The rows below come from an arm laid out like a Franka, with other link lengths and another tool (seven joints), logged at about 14 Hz.
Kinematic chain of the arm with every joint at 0, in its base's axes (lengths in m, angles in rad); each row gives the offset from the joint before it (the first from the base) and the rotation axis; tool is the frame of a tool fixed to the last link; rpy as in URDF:
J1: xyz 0 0 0.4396 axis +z
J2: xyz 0 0 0 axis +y
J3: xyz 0 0 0.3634 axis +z
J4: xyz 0.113 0 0 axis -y
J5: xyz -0.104 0 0.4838 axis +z
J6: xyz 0 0 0 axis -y
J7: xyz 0.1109 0 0 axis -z
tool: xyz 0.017 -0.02 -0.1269 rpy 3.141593 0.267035 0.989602
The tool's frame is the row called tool.
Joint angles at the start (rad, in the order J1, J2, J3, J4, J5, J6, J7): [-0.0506 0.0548 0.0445 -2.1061 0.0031 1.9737 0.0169]
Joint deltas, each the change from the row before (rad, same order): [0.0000 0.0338 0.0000 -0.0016 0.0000 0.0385 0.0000]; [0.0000 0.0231 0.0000 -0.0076 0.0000 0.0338 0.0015]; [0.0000 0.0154 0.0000 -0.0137 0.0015 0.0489 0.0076]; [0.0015 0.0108 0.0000 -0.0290 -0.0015 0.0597 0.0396]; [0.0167 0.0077 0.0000 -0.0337 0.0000 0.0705 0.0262]
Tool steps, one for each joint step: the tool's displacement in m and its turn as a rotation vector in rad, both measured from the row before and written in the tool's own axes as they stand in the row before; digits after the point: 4 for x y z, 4 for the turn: [0.0100 0.0078 0.0171 -0.0017 0.0030 0.0004]; [0.0070 0.0044 0.0149 -0.0016 0.0026 0.0020]; [0.0054 0.0034 0.0117 -0.0125 0.0128 0.0121]; [0.0043 -0.0007 0.0166 -0.0063 0.0108 0.0405]; [0.0118 -0.0081 0.0135 -0.0206 0.0163 0.0157]
